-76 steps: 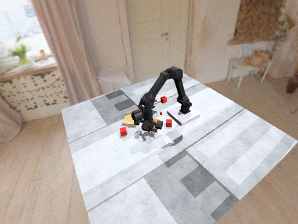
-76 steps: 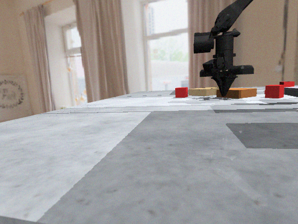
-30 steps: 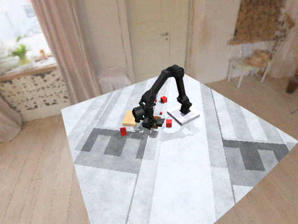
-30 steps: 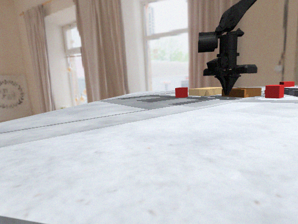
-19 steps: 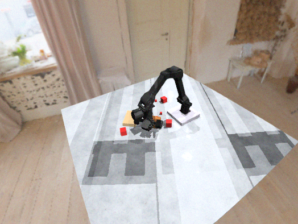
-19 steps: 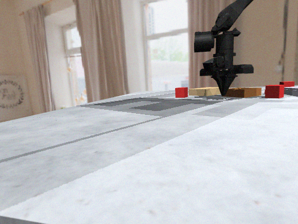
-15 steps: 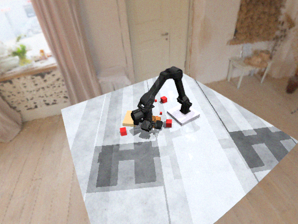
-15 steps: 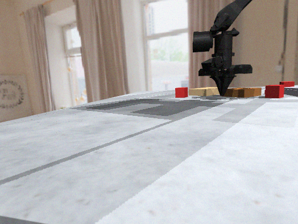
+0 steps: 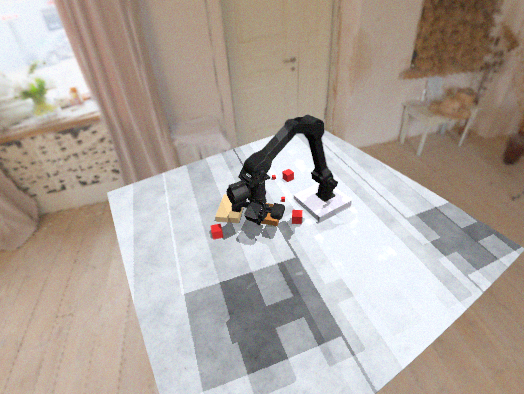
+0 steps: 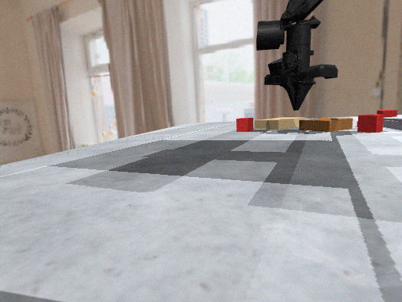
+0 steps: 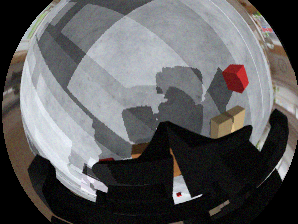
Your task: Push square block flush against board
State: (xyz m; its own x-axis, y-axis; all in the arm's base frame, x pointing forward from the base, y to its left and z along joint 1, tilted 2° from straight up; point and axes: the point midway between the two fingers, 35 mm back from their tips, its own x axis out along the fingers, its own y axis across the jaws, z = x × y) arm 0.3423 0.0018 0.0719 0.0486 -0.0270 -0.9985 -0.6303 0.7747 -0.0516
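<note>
My gripper tip is now 90 mm past the square block, 70 mm to the left of it and 40 mm above it. The rest, counted from my gripper tip: pale wooden board (190 mm to the right, 40 mm below, 20 mm ahead).
</note>
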